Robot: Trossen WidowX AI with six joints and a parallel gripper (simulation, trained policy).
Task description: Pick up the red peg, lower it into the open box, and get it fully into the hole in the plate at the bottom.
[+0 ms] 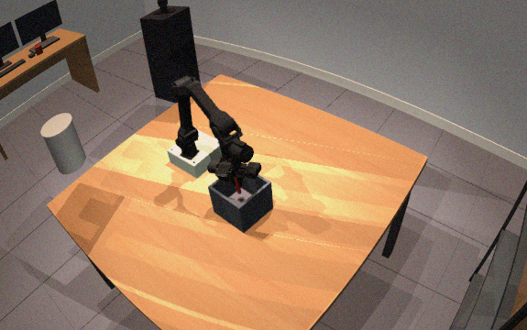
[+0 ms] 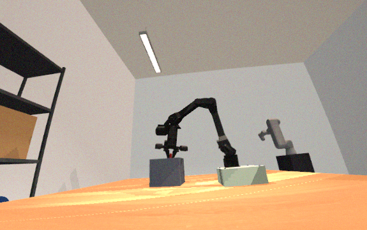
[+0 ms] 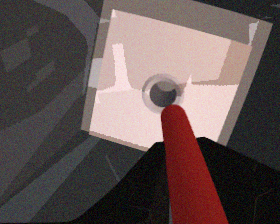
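The pale plate lies 1 cm ahead of my gripper tip, 1 cm to the right of it and 7 cm below it. Round my gripper tip: red peg 1 cm above.
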